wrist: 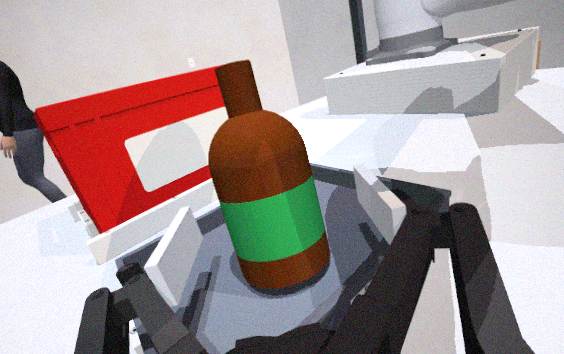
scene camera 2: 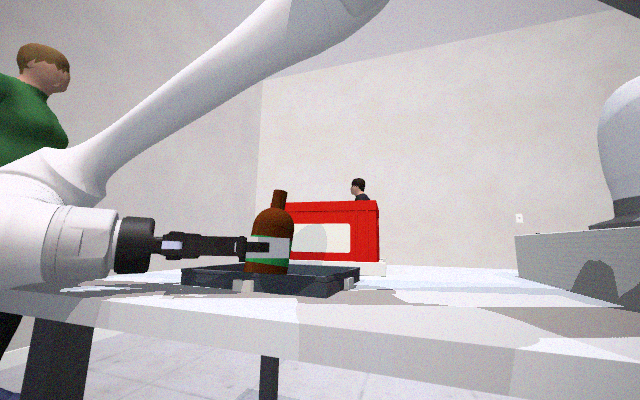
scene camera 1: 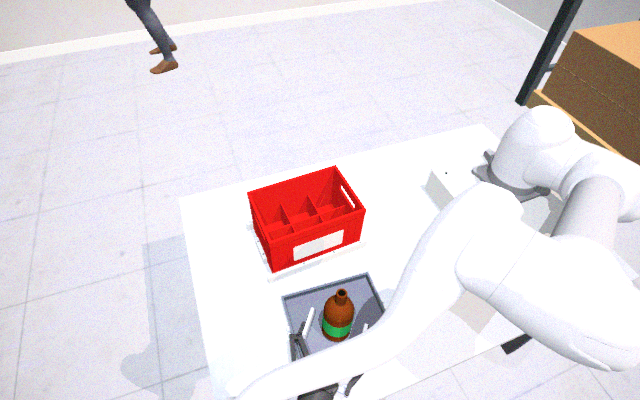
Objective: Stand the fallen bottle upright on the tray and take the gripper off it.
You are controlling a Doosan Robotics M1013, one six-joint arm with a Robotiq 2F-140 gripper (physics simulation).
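Frame: origin at the arm's base, x left, y back, z up, level; centimetres.
Seen in the pictures: gripper, fingertip midpoint: (wrist: 274, 203) (scene camera 2: 270, 248); arm's base, link origin: (wrist: 411, 54) (scene camera 1: 509, 182).
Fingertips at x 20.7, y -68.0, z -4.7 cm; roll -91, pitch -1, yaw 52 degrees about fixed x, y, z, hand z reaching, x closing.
Pixels of each thing's middle, then the offset from my fingertips to it.
- brown bottle, body centre: (wrist: 261, 170) (scene camera 2: 273, 232) (scene camera 1: 338, 311) dx -0.6, dy +0.0, dz +2.8 cm
- dark grey tray, body centre: (wrist: 278, 239) (scene camera 2: 278, 275) (scene camera 1: 337, 317) dx -2.0, dy +0.7, dz -4.7 cm
- red crate, body centre: (wrist: 163, 141) (scene camera 2: 328, 237) (scene camera 1: 305, 220) dx -29.5, dy +1.6, dz +2.8 cm
The brown bottle (scene camera 1: 338, 312) (scene camera 2: 272, 225) (wrist: 265, 155) with a green band stands nearly upright, its base down in the dark grey tray (scene camera 1: 325, 286) (scene camera 2: 305, 284) (wrist: 225, 312). In scene camera 2 its neck leans slightly to the right, and in the wrist view a dark shadow shows under its base edge. My gripper (scene camera 1: 337, 324) (scene camera 2: 257, 247) (wrist: 274, 203) is open and level, low over the tray. Its white finger pads stand on either side of the bottle, with a visible gap on both sides in the wrist view. The arm hides the tray's near part in scene camera 1.
A red crate (scene camera 1: 354, 230) (scene camera 2: 365, 235) (wrist: 82, 155) with dividers stands on a low white base behind the tray. The arm's pale mounting block (scene camera 2: 550, 255) (wrist: 415, 92) is to the right. People (scene camera 1: 160, 35) (scene camera 2: 30, 117) (wrist: 30, 150) are beyond the table.
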